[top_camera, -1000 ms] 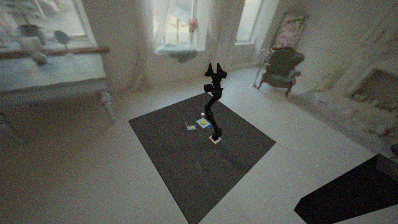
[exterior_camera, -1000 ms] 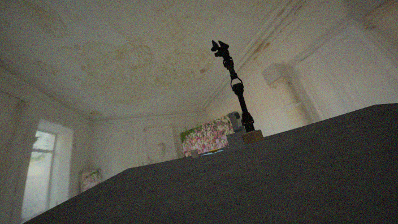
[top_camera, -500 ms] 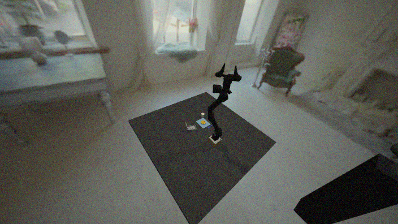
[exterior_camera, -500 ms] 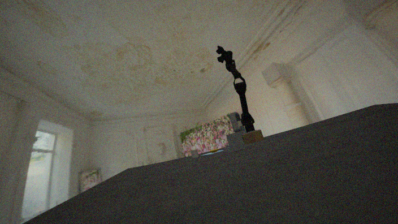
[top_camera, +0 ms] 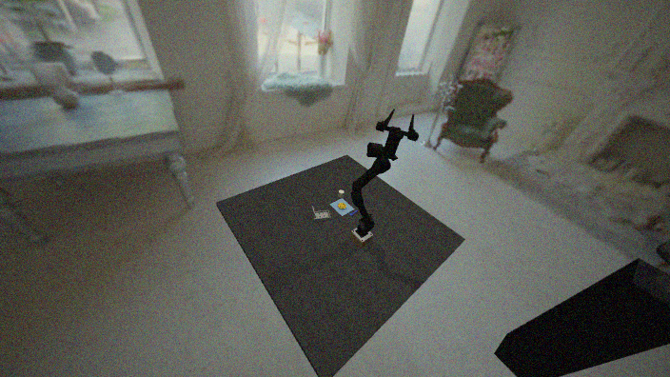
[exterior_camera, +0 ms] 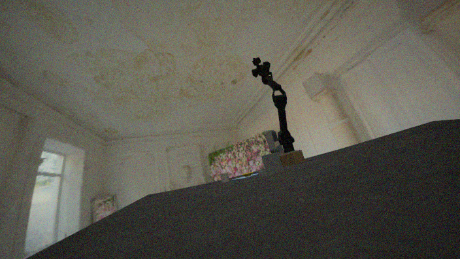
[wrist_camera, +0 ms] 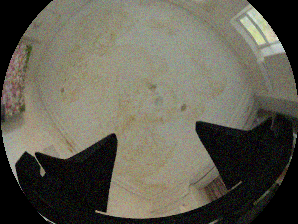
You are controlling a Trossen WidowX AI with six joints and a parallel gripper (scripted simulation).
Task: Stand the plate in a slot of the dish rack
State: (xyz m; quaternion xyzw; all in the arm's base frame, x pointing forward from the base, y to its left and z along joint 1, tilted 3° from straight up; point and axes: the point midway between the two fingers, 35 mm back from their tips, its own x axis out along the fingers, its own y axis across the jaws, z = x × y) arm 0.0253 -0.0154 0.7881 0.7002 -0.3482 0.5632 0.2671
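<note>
Right now the yellow plate is 320 mm ahead of my gripper tip, 60 mm to the right of it and 880 mm below it. Round my gripper tip: grey dish rack: 330 mm ahead, 130 mm to the left, 870 mm below; blue spoon: 230 mm ahead, 100 mm to the right, 890 mm below; light blue pad: 330 mm ahead, 60 mm to the right, 900 mm below.
</note>
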